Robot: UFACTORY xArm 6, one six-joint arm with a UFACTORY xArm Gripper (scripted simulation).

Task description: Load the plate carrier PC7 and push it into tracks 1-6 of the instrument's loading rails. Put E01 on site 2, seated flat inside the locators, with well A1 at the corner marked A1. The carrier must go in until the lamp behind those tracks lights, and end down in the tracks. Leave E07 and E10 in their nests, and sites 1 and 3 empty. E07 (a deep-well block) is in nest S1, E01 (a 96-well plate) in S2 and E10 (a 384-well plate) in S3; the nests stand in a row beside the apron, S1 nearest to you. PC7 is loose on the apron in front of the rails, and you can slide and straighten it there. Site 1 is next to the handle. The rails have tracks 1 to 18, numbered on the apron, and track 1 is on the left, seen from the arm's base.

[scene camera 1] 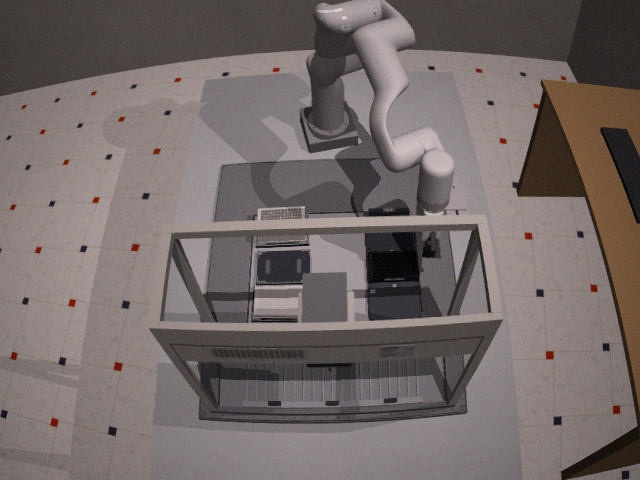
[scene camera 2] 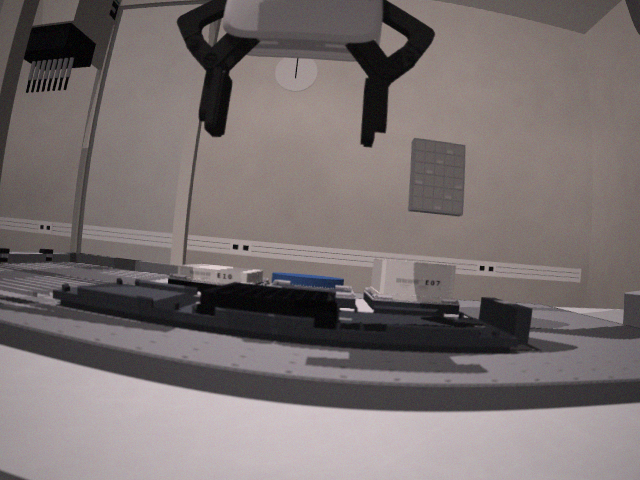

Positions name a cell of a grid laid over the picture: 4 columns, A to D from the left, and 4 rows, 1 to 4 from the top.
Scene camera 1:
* well plate E01: C3
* plate carrier PC7: C3
